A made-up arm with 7 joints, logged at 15 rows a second.
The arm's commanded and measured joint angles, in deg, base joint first. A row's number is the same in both.
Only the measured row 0 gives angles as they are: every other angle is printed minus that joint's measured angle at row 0.
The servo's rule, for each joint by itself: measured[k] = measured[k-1] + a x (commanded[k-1-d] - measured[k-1]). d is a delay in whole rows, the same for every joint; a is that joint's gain. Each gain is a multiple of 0.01, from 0.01 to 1. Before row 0 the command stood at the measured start. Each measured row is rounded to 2 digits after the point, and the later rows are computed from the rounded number. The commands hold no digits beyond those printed.
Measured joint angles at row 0:
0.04 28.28 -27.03 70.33 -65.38 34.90 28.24
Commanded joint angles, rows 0 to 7:
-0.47 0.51 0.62 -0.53 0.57 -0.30 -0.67
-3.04 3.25 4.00 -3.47 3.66 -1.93 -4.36
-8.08 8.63 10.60 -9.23 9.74 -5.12 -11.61
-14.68 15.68 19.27 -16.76 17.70 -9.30 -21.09
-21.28 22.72 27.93 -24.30 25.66 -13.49 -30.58
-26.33 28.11 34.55 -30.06 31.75 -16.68 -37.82
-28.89 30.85 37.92 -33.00 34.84 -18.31 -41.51
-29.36 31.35 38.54 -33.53 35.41 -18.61 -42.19
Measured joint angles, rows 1 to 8:
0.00 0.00 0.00 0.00 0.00 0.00 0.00
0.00 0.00 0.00 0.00 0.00 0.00 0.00
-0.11 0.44 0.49 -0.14 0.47 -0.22 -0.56
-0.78 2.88 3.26 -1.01 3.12 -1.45 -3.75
-2.46 7.88 9.06 -3.15 8.61 -4.09 -10.35
-5.27 14.67 17.13 -6.69 16.15 -7.84 -19.37
-8.95 21.67 25.66 -11.27 24.04 -11.91 -28.79
-12.95 27.27 32.68 -16.16 30.44 -15.34 -36.38
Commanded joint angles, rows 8 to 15:
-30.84 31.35 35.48 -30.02 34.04 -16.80 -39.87
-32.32 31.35 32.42 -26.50 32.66 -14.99 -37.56
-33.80 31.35 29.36 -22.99 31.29 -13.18 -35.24
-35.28 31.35 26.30 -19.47 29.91 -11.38 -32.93
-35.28 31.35 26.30 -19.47 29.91 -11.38 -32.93
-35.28 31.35 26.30 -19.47 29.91 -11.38 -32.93
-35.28 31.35 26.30 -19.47 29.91 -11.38 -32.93
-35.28 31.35 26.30 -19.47 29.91 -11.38 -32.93
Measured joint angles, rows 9 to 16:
-16.62 30.38 36.82 -20.54 34.09 -17.48 -40.69
-19.55 31.22 38.18 -23.92 35.19 -18.29 -41.95
-22.15 31.33 36.05 -25.51 34.24 -17.22 -40.20
-24.49 31.35 33.18 -25.77 32.93 -15.61 -37.98
-26.63 31.35 30.16 -25.05 31.57 -13.86 -35.68
-28.62 31.35 27.11 -23.60 30.19 -12.07 -33.37
-30.15 31.35 26.47 -22.53 29.96 -11.57 -33.00
-31.33 31.35 26.34 -21.73 29.92 -11.43 -32.94

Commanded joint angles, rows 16 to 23:
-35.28 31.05 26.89 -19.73 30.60 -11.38 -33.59
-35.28 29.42 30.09 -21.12 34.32 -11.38 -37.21
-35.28 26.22 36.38 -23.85 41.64 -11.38 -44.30
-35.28 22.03 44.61 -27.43 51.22 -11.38 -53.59
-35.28 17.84 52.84 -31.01 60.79 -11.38 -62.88
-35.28 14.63 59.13 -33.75 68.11 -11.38 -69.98
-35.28 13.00 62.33 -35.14 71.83 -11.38 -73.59
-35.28 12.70 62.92 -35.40 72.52 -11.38 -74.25
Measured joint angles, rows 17 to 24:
-32.24 31.35 26.31 -21.14 29.91 -11.39 -32.93
-32.94 31.35 26.30 -20.71 29.91 -11.38 -32.93
-33.48 31.09 26.77 -20.46 30.48 -11.38 -33.48
-33.89 29.64 29.39 -20.63 33.67 -11.38 -36.61
-34.21 26.66 34.91 -21.47 40.29 -11.38 -43.07
-34.46 22.63 42.57 -23.02 49.36 -11.38 -51.91
-34.65 18.46 50.68 -25.10 58.85 -11.38 -61.12
-34.79 15.13 57.36 -27.35 66.54 -11.38 -68.56

